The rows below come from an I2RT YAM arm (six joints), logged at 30 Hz.
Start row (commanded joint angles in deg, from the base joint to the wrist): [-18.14 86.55 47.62 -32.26 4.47 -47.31]
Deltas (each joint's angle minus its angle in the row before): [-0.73 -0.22 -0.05 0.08 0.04 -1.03]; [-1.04 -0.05 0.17 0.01 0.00 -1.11]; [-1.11 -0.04 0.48 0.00 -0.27 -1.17]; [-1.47 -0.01 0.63 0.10 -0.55 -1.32]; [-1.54 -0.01 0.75 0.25 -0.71 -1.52]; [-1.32 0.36 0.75 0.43 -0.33 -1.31]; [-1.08 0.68 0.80 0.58 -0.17 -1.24]
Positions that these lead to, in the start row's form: [-18.87 86.33 47.57 -32.18 4.51 -48.34]; [-19.91 86.28 47.74 -32.17 4.51 -49.45]; [-21.02 86.24 48.22 -32.17 4.24 -50.62]; [-22.49 86.23 48.85 -32.07 3.69 -51.94]; [-24.03 86.22 49.60 -31.82 2.98 -53.46]; [-25.35 86.58 50.35 -31.39 2.65 -54.77]; [-26.43 87.26 51.15 -30.81 2.48 -56.01]
